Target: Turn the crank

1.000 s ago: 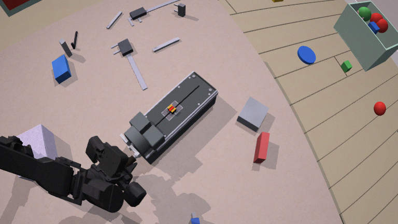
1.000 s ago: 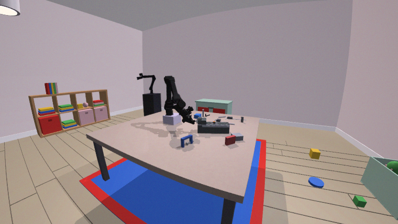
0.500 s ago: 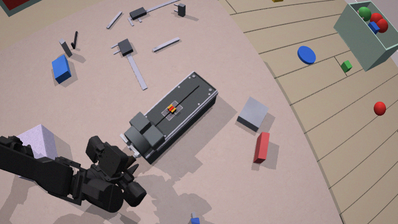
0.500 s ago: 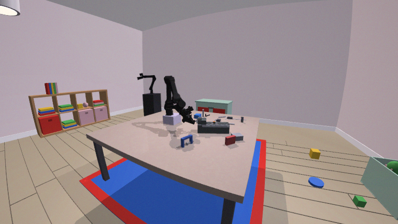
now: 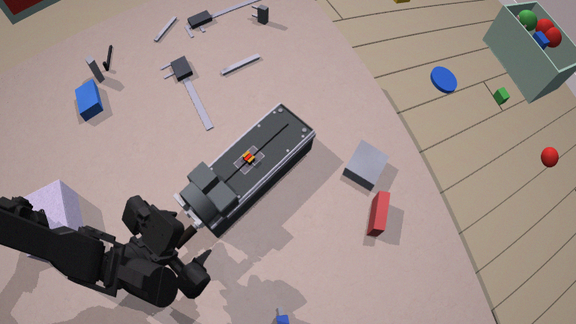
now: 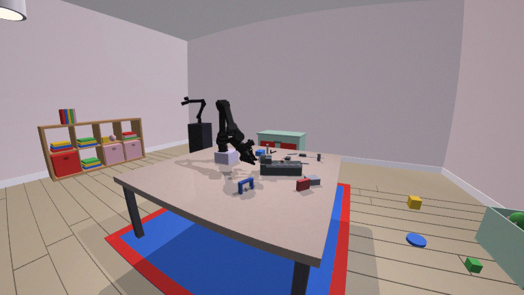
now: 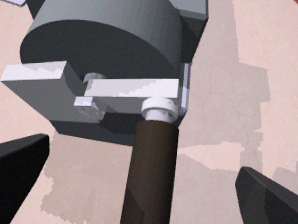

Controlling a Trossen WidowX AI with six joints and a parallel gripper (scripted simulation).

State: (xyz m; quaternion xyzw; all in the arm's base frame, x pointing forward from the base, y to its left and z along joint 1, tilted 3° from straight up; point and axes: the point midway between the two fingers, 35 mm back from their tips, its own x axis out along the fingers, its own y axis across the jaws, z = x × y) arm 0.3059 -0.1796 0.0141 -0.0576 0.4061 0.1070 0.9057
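Right now my gripper tip is 20 mm past the dark brown crank handle, 10 mm to the left of it and 20 mm below it. Also, from my gripper tip: red pointer 150 mm ahead, 70 mm to the left; then red block 310 mm ahead, 140 mm to the right, 50 mm below; then grey block 350 mm ahead, 40 mm to the right, 60 mm below.
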